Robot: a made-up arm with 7 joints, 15 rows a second.
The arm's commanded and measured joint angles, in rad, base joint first. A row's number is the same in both.
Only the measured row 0 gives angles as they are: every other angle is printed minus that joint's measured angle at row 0.
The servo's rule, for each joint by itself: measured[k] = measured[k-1] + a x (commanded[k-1-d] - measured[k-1]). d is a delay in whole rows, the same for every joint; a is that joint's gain. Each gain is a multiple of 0.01, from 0.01 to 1. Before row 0 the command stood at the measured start. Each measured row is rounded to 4 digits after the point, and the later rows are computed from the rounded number. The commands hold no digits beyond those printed.
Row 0, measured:
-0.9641, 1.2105, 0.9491, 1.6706, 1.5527, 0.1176, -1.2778
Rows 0 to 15, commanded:
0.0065, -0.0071, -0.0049, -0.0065, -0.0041, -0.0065, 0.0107
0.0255, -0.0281, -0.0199, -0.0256, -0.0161, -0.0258, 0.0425
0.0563, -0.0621, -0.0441, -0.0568, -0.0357, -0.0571, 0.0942
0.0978, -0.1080, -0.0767, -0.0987, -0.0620, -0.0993, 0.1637
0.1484, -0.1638, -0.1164, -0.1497, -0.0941, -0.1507, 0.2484
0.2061, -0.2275, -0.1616, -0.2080, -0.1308, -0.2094, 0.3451
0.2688, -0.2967, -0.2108, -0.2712, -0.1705, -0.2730, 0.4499
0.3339, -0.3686, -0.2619, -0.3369, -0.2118, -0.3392, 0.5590
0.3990, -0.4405, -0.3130, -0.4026, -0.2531, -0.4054, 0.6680
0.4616, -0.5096, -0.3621, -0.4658, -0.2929, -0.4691, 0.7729
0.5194, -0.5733, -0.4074, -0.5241, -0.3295, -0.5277, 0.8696
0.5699, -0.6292, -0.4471, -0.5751, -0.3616, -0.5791, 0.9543
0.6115, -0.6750, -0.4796, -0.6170, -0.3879, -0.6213, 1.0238
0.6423, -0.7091, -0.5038, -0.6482, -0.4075, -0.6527, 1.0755
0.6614, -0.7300, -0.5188, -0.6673, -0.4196, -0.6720, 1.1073
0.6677, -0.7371, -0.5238, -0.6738, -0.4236, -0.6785, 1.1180
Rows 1 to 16, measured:
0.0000, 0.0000, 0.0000, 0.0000, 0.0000, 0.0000, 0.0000
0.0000, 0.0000, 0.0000, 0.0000, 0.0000, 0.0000, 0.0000
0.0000, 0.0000, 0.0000, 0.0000, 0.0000, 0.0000, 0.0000
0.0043, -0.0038, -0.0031, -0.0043, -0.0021, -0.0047, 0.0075
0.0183, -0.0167, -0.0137, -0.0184, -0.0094, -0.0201, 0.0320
0.0434, -0.0408, -0.0329, -0.0437, -0.0231, -0.0471, 0.0755
0.0793, -0.0764, -0.0605, -0.0800, -0.0433, -0.0852, 0.1372
0.1249, -0.1227, -0.0957, -0.1260, -0.0697, -0.1330, 0.2150
0.1785, -0.1782, -0.1372, -0.1801, -0.1015, -0.1888, 0.3061
0.2381, -0.2410, -0.1836, -0.2402, -0.1374, -0.2503, 0.4068
0.3013, -0.3086, -0.2329, -0.3040, -0.1761, -0.3152, 0.5133
0.3658, -0.3785, -0.2834, -0.3691, -0.2161, -0.3810, 0.6216
0.4290, -0.4480, -0.3330, -0.4329, -0.2560, -0.4453, 0.7275
0.4887, -0.5144, -0.3799, -0.4931, -0.2942, -0.5055, 0.8270
0.5423, -0.5752, -0.4222, -0.5472, -0.3292, -0.5592, 0.9161
0.5880, -0.6281, -0.4584, -0.5933, -0.3597, -0.6045, 0.9915
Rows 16 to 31, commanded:
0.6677, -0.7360, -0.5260, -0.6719, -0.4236, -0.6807, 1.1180
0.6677, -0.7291, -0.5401, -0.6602, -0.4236, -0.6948, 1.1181
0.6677, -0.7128, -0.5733, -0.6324, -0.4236, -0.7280, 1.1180
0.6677, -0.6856, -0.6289, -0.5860, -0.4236, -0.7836, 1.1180
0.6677, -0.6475, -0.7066, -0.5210, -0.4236, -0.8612, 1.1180
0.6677, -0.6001, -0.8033, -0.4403, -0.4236, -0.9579, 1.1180
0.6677, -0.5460, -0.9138, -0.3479, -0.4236, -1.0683, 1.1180
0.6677, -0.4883, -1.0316, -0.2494, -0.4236, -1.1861, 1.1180
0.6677, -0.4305, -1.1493, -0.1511, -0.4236, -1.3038, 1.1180
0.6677, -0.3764, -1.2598, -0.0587, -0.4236, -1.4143, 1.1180
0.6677, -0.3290, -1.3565, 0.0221, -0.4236, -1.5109, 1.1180
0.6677, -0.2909, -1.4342, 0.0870, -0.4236, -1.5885, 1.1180
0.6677, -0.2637, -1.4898, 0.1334, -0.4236, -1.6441, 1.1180
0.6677, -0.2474, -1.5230, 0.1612, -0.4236, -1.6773, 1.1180
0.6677, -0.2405, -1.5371, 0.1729, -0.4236, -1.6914, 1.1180
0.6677, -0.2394, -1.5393, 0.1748, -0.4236, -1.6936, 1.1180
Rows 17 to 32, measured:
0.6238, -0.6710, -0.4870, -0.6295, -0.3846, -0.6397, 1.0503
0.6486, -0.7023, -0.5070, -0.6544, -0.4028, -0.6633, 1.0902
0.6612, -0.7207, -0.5176, -0.6672, -0.4136, -0.6744, 1.1097
0.6655, -0.7288, -0.5229, -0.6703, -0.4188, -0.6790, 1.1155
0.6670, -0.7290, -0.5337, -0.6636, -0.4213, -0.6905, 1.1173
0.6675, -0.7204, -0.5586, -0.6430, -0.4225, -0.7179, 1.1178
0.6676, -0.7020, -0.6029, -0.6054, -0.4231, -0.7659, 1.1179
0.6677, -0.6731, -0.6682, -0.5497, -0.4234, -0.8355, 1.1180
0.6677, -0.6344, -0.7533, -0.4775, -0.4235, -0.9249, 1.1180
0.6677, -0.5875, -0.8544, -0.3920, -0.4236, -1.0296, 1.1180
0.6677, -0.5349, -0.9660, -0.2979, -0.4236, -1.1438, 1.1180
0.6677, -0.4796, -1.0815, -0.2010, -0.4236, -1.2606, 1.1180
0.6677, -0.4249, -1.1938, -0.1071, -0.4236, -1.3728, 1.1180
0.6677, -0.3741, -1.2963, -0.0218, -0.4236, -1.4736, 1.1180
0.6677, -0.3300, -1.3832, 0.0500, -0.4236, -1.5575, 1.1180
0.6677, -0.2949, -1.4504, 0.1050, -0.4236, -1.6207, 1.1180

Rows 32 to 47, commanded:
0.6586, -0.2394, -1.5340, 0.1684, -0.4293, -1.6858, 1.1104
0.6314, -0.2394, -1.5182, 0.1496, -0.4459, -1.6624, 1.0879
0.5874, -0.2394, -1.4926, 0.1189, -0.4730, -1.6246, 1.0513
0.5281, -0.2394, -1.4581, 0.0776, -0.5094, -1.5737, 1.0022
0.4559, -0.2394, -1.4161, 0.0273, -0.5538, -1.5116, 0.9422
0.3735, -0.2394, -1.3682, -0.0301, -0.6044, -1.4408, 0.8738
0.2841, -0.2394, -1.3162, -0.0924, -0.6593, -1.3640, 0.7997
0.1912, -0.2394, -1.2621, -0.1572, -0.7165, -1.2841, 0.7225
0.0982, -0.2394, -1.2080, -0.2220, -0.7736, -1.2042, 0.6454
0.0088, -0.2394, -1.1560, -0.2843, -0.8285, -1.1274, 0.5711
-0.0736, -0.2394, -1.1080, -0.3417, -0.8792, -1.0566, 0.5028
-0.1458, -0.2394, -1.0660, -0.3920, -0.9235, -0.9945, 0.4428
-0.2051, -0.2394, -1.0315, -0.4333, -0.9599, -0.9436, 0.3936
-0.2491, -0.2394, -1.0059, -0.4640, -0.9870, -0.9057, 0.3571
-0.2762, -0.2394, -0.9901, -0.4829, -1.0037, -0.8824, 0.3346
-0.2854, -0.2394, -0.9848, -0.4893, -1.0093, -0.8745, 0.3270
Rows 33 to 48, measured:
0.6677, -0.2697, -1.4961, 0.1421, -0.4236, -1.6620, 1.1180
0.6677, -0.2542, -1.5219, 0.1624, -0.4236, -1.6835, 1.1180
0.6677, -0.2464, -1.5329, 0.1706, -0.4236, -1.6909, 1.1180
0.6617, -0.2427, -1.5336, 0.1691, -0.4266, -1.6872, 1.1127
0.6417, -0.2410, -1.5239, 0.1562, -0.4366, -1.6691, 1.0953
0.6059, -0.2402, -1.5042, 0.1316, -0.4555, -1.6366, 1.0645
0.5546, -0.2398, -1.4752, 0.0960, -0.4835, -1.5907, 1.0209
0.4895, -0.2396, -1.4380, 0.0507, -0.5201, -1.5330, 0.9658
0.4129, -0.2395, -1.3940, -0.0026, -0.5639, -1.4657, 0.9014
0.3279, -0.2394, -1.3450, -0.0619, -0.6135, -1.3915, 0.8302
0.2377, -0.2394, -1.2928, -0.1248, -0.6671, -1.3131, 0.7548
0.1456, -0.2394, -1.2394, -0.1890, -0.7225, -1.2336, 0.6782
0.0553, -0.2394, -1.1869, -0.2519, -0.7776, -1.1561, 0.6032
-0.0298, -0.2394, -1.1372, -0.3112, -0.8304, -1.0835, 0.5329
-0.1064, -0.2394, -1.0923, -0.3645, -0.8788, -1.0185, 0.4698
-0.1715, -0.2394, -1.0540, -0.4099, -0.9210, -0.9638, 0.4165

